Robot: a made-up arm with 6 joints. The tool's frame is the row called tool.
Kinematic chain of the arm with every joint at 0, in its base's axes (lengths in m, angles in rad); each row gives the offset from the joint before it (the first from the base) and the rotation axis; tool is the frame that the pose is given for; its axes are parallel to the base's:
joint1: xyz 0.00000 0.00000 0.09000 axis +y
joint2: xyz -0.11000 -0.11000 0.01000 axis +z
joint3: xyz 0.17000 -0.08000 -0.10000 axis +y
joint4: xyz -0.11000 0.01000 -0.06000 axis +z
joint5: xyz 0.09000 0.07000 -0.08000 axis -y
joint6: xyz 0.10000 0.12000 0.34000 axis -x
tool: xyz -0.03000 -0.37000 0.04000
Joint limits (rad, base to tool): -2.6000..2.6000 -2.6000..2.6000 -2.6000..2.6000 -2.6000..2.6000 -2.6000..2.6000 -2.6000..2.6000
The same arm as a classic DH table. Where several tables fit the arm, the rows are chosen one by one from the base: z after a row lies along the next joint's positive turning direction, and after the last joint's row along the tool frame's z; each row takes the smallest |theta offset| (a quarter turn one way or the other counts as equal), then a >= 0, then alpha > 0; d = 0 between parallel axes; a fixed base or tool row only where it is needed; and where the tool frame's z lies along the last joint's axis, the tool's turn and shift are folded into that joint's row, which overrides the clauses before.
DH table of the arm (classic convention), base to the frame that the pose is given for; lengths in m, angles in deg. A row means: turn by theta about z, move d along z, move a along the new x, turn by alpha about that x. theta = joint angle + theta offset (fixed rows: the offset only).
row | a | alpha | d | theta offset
base (fixed) | 0.0000 | -90.00 | 0.0900 | 0.00
joint1 | -0.1100 | 90.00 | -0.1100 | 0.00
joint2 | 0.1700 | -90.00 | -0.0900 | 0.00
joint3 | -0.1100 | 90.00 | -0.0700 | 0.00
joint4 | 0.0900 | 90.00 | -0.1400 | 0.00
joint5 | 0.3400 | -90.00 | -0.1900 | 90.00
joint6 | 0.3700 | -90.00 | -0.0700 | -90.00
tool (fixed) | 0.0000 | 0.00 | 0.0400 | 90.00
Joint limits (deg, base to tool): -148.97..148.97 -148.97..148.97 -148.97..148.97 -148.97..148.97 -148.97..148.97 -148.97..148.97

